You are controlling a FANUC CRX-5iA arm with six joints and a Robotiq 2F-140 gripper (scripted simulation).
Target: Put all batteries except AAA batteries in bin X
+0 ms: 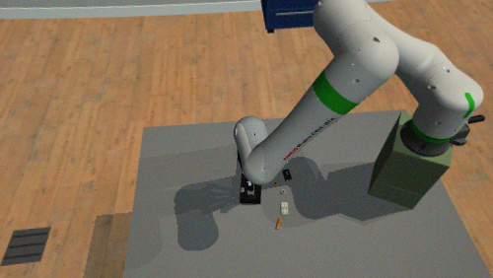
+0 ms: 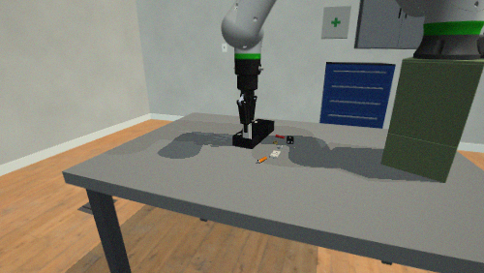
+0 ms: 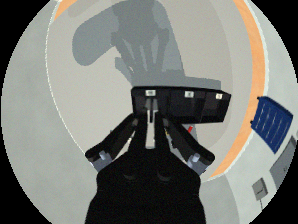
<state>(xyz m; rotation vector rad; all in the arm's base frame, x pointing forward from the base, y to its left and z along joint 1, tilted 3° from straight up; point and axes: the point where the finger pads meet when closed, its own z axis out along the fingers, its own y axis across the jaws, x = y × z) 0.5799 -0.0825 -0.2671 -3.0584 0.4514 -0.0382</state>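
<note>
The black block battery is 170 mm behind my hand, 40 mm to the right of it and 40 mm below it. Round my hand: tiny round thing (110 mm behind, 50 mm below, 20 mm to the right); then grey cell (130 mm behind, 50 mm below, 20 mm to the left); then bin strip (80 mm to the right, 30 mm below, 20 mm behind).
</note>
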